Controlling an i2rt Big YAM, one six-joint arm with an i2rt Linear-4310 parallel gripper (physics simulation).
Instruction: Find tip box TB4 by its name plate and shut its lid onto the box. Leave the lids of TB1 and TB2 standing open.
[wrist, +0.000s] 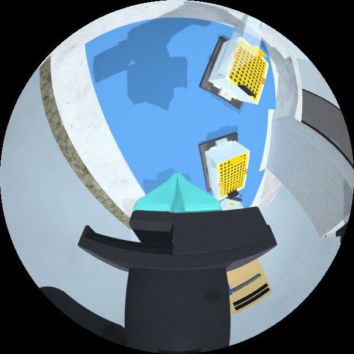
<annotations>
My gripper (177, 177): 13 cm from the lens. A tip box TB4 (217, 150): 25 cm from the lens.
</annotations>
